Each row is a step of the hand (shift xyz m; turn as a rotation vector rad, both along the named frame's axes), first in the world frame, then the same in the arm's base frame.
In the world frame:
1: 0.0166 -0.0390 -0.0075 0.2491 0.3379 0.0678
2: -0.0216 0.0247 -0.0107 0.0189 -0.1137 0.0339
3: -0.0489 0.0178 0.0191 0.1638 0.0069 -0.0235
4: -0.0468 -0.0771 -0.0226 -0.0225 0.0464 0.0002
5: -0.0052 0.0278 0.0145 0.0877 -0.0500 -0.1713
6: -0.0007 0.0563 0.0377 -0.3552 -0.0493 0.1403
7: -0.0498 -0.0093 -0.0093 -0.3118 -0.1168 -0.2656
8: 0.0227 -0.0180 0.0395 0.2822 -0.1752 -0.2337
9: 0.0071 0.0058 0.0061 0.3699 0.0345 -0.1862
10: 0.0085 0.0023 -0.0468 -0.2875 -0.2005 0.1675
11: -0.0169 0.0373 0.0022 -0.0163 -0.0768 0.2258
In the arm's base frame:
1: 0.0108 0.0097 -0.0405 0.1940 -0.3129 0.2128
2: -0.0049 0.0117 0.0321 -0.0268 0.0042 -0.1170
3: -0.0457 0.0079 0.0304 0.1372 -0.0798 -0.0472
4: -0.0322 0.0708 -0.0509 -0.0092 -0.0035 0.0506
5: -0.0088 -0.0175 0.0251 0.1689 0.0930 -0.0485
6: -0.0161 -0.0472 0.0459 -0.3618 0.1194 0.0560
7: -0.0321 0.0389 0.0104 -0.0744 0.4169 0.0457
8: -0.0121 -0.0359 -0.0311 0.3328 0.0706 -0.2219
9: 0.0022 -0.0106 0.0018 0.4003 -0.0889 -0.0672
10: 0.0374 0.0287 0.0069 -0.3544 0.1135 -0.1116
11: -0.0078 -0.0050 0.0399 -0.1727 -0.1298 -0.1024

